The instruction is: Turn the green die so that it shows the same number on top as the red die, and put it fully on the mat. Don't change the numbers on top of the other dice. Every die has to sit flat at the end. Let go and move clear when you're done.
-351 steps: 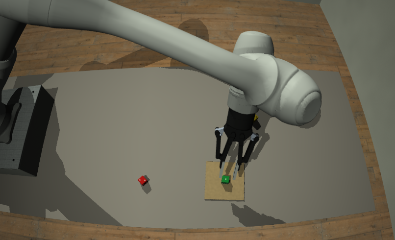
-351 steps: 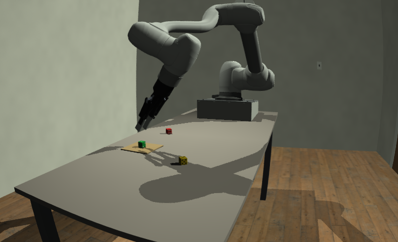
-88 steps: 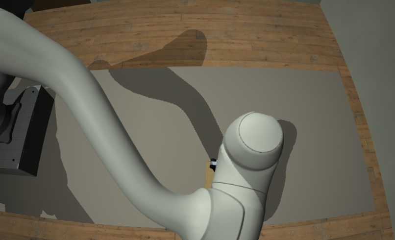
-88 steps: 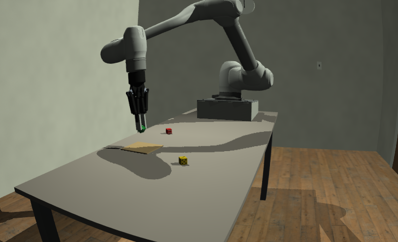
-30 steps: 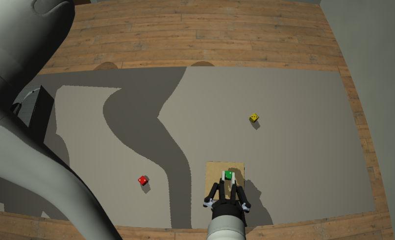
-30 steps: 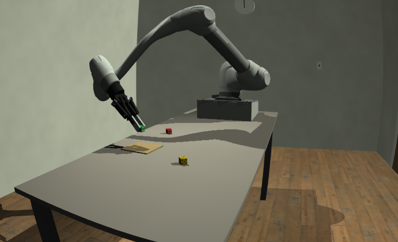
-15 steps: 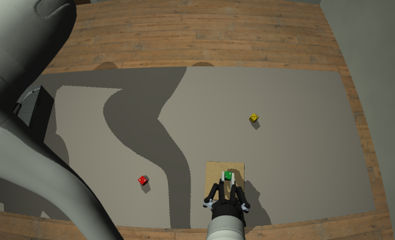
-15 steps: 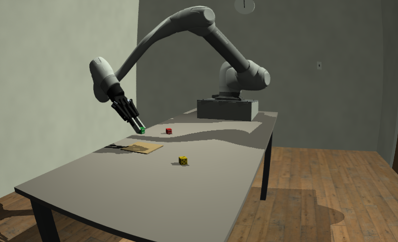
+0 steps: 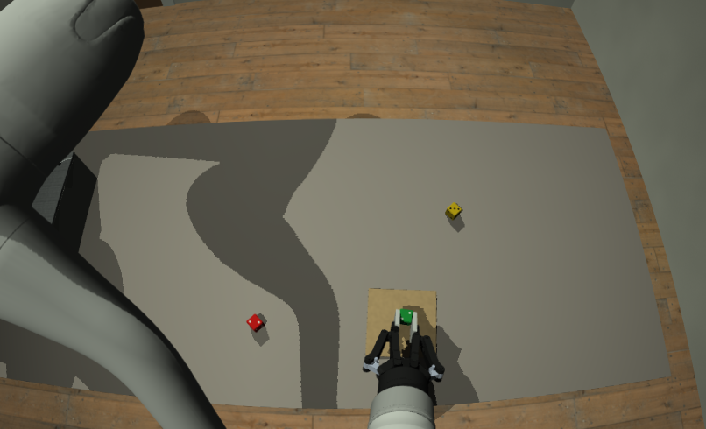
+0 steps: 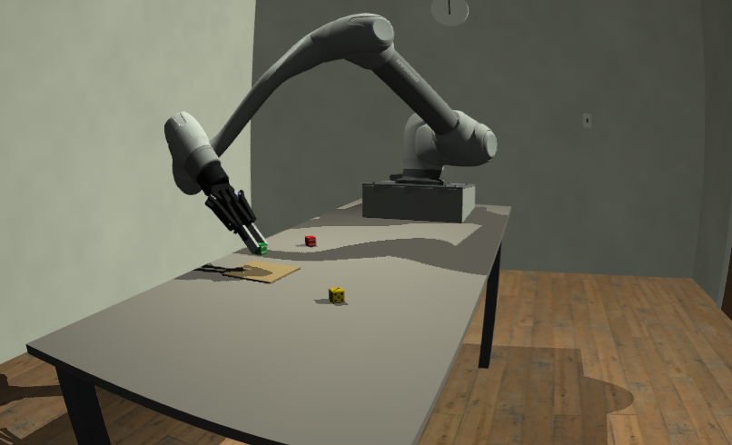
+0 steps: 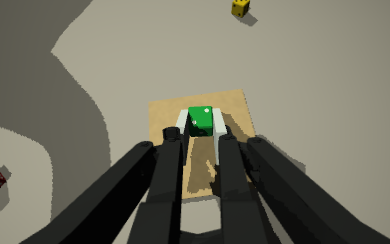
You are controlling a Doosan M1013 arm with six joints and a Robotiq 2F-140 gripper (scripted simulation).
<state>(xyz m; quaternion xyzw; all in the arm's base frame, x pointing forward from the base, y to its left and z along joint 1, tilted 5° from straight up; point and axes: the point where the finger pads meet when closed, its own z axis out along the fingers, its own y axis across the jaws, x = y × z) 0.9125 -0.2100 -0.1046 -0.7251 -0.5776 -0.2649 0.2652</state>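
The tan mat is 8 cm below my hand and 2 cm to the left of it. Also, from my hand: red die 29 cm behind, 7 cm below, 2 cm to the left; then green die 2 cm to the left, 2 cm below; then yellow die 26 cm to the left, 13 cm ahead, 7 cm below.
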